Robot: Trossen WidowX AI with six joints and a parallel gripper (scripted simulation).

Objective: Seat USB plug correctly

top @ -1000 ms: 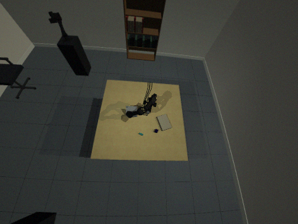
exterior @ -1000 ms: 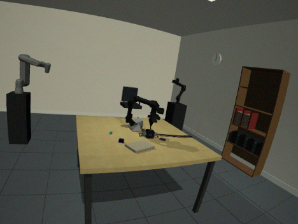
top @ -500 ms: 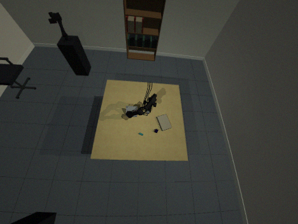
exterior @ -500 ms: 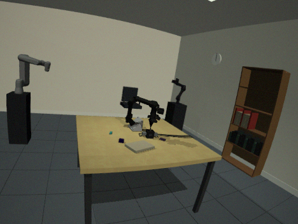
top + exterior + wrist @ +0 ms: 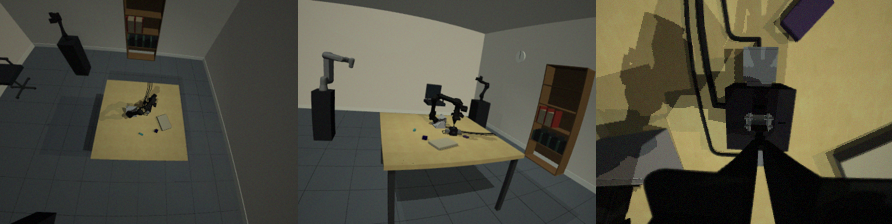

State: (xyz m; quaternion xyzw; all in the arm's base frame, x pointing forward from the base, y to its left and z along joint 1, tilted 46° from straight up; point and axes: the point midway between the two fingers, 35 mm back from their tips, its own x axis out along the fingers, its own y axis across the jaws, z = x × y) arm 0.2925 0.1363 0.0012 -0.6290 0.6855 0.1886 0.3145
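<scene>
The USB plug is 20 mm below my gripper tip. Round my gripper tip: cyan piece: 100 mm behind, 390 mm to the right, 110 mm below; then flat slab: 240 mm ahead, 200 mm to the right, 110 mm below; then blue block: 120 mm ahead, 340 mm to the right, 100 mm below.
</scene>
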